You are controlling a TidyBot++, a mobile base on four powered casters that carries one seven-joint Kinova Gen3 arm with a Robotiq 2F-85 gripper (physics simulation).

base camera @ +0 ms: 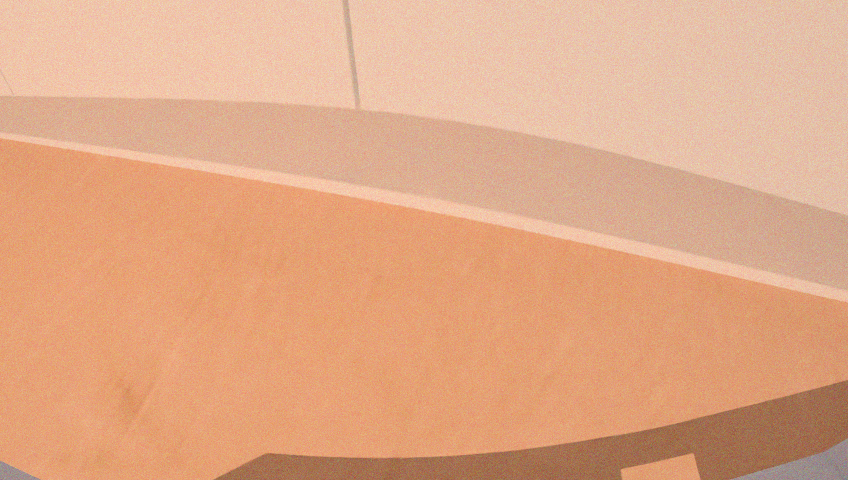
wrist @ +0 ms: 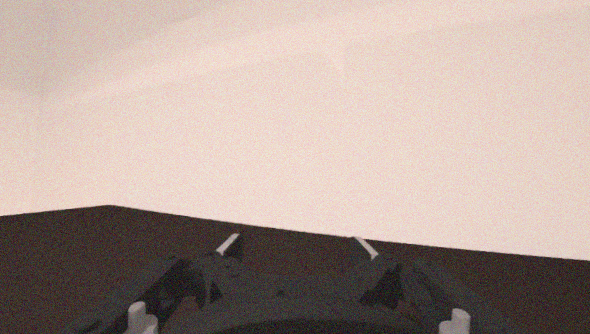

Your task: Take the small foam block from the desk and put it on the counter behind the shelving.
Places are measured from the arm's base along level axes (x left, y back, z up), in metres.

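Pixels of known places: gripper, fingertip midpoint: (wrist: 296,247).
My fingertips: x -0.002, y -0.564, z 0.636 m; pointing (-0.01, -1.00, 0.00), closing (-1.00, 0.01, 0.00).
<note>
Behind a point stands the place of what it marks.
My gripper (wrist: 296,247) @(y -0.564, x -0.002, z 0.636 m) is open, with its two pale-edged fingertips wide apart and no object between them. It shows at the bottom of the wrist view, over a dark brown surface (wrist: 60,245) @(y -0.835, x 0.550, z 0.514 m); whether this is the counter I cannot tell for certain. The foam block does not show in either view. The desk and the shelving cannot be made out.
In the wrist view a pale, faintly streaked surface (wrist: 300,140) @(y -1.042, x -0.019, z 0.812 m) lies beyond the dark edge. In the base camera view a large orange-tan panel (base camera: 416,327) fills the middle, with a darker brown band (base camera: 505,466) below it and a pale wall (base camera: 535,59) @(y -0.394, x -0.073, z -0.182 m) above.
</note>
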